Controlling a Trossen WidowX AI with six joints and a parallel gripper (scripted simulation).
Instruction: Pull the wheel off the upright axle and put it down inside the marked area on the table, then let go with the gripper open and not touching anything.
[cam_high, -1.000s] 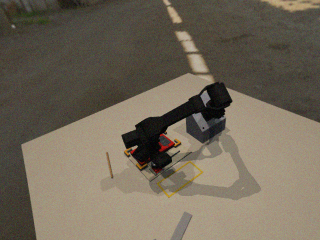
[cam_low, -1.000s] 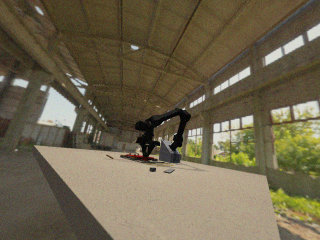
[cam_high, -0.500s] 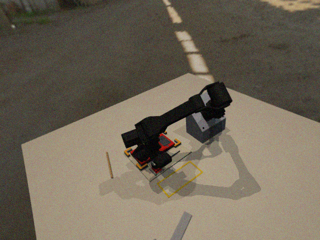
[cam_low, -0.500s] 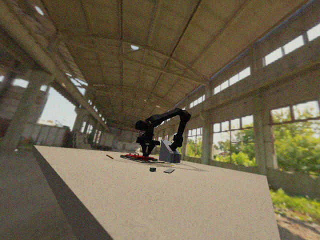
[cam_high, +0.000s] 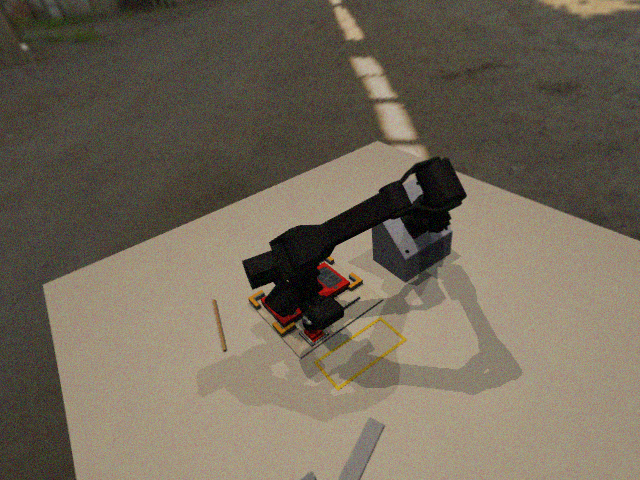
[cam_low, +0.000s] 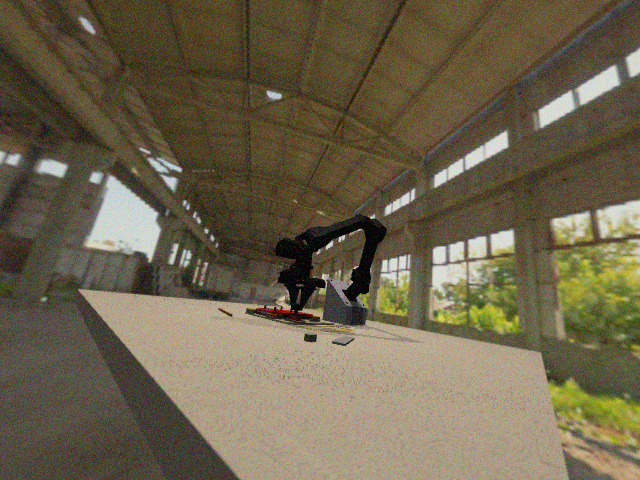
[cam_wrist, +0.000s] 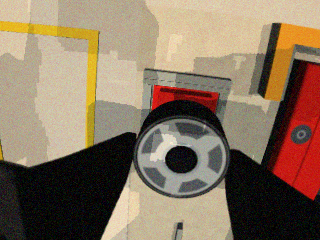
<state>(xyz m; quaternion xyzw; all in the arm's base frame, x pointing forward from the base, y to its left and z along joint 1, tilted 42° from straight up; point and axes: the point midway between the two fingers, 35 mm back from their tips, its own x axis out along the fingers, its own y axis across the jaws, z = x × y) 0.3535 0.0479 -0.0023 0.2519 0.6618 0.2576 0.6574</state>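
Right now my gripper tip is 20 mm above the grey axle base. From my gripper tip the other things lie so: thin wooden stick (160 mm ahead, 180 mm to the right, 50 mm below).
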